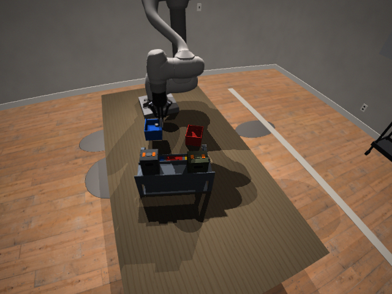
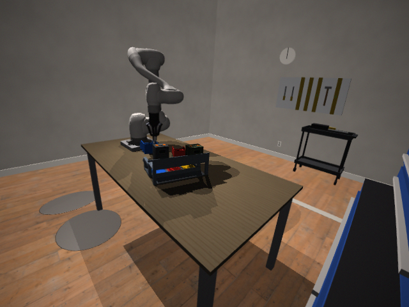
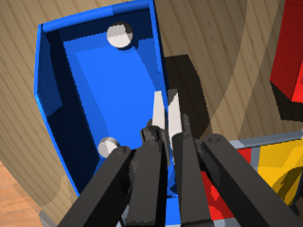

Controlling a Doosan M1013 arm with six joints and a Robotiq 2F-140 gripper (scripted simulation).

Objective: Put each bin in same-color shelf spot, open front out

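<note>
Right now my hand is 2 cm past the blue bin, 4 cm to the left of it and 4 cm above it. The rest, counted from my hand: green toolbox (38 cm ahead, 2 cm to the left, 1 cm below); then red bin (7 cm ahead, 21 cm to the left, 12 cm below); then dark box (27 cm ahead, 18 cm to the right).
</note>
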